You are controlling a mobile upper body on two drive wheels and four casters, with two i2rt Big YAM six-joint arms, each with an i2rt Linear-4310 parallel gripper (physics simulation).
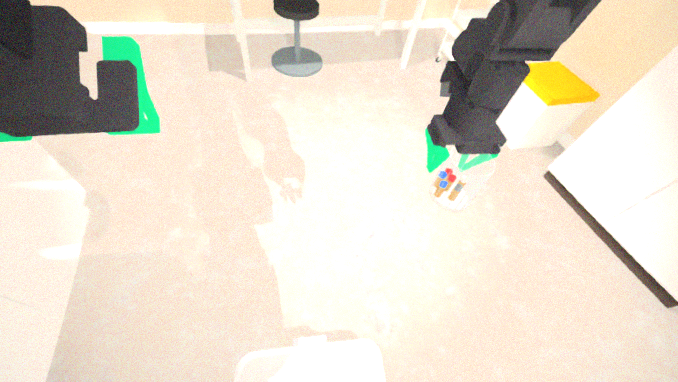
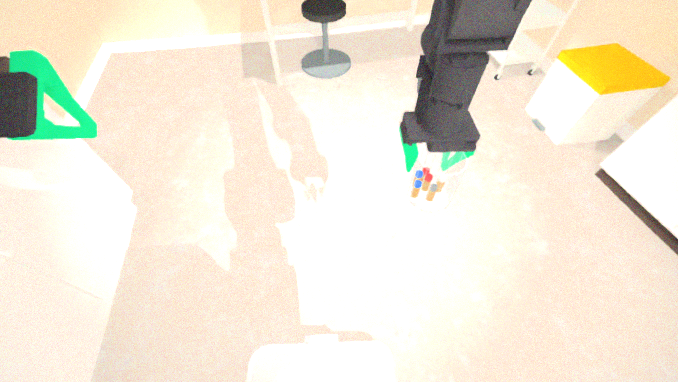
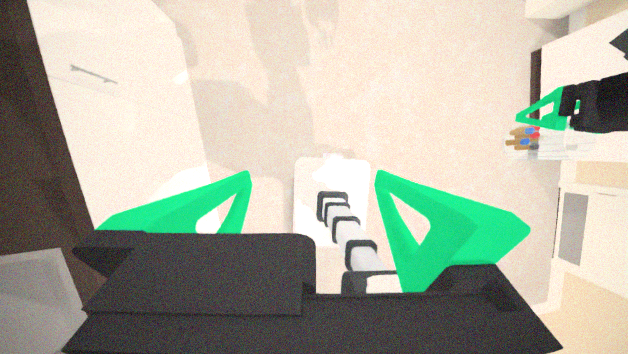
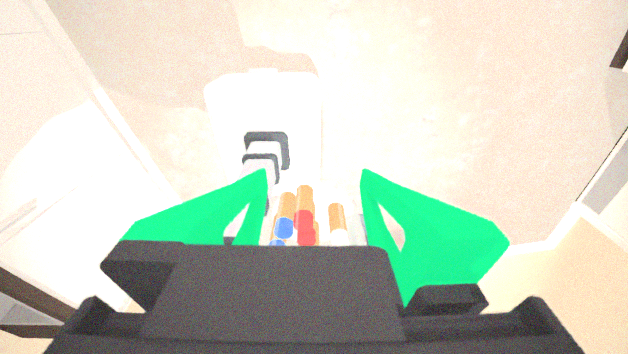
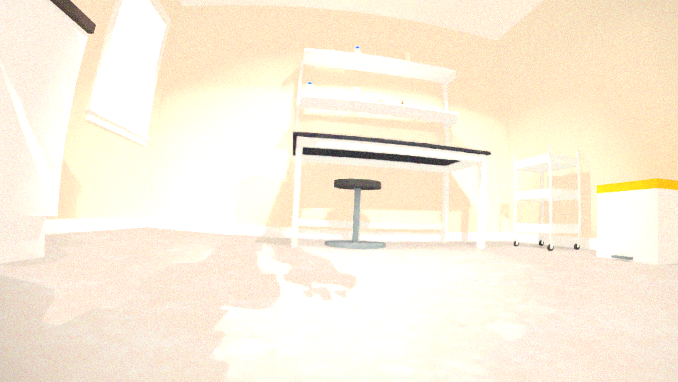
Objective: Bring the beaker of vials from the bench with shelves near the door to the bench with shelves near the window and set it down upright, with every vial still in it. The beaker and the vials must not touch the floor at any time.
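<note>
The clear beaker (image 1: 456,204) (image 2: 431,204) (image 3: 550,150) is held above the floor by my right gripper (image 1: 446,169) (image 2: 427,169) (image 4: 314,172), which is shut on it. Several amber vials (image 1: 443,184) (image 2: 417,185) (image 3: 522,137) (image 4: 305,200) with blue, red, grey and white caps are inside. The beaker's clear wall is faint against the bright floor. My left gripper (image 3: 313,177) is open and empty. The bench with shelves (image 5: 390,143) stands ahead, with the bright window (image 5: 131,75) to its left.
A black-seated stool (image 1: 296,9) (image 2: 324,10) (image 5: 357,184) stands at the bench. A white cart (image 5: 550,200) and a yellow-topped bin (image 1: 562,82) (image 2: 612,67) (image 5: 635,186) stand to the right. White cabinets stand close at the left (image 1: 40,215) and right (image 1: 625,170).
</note>
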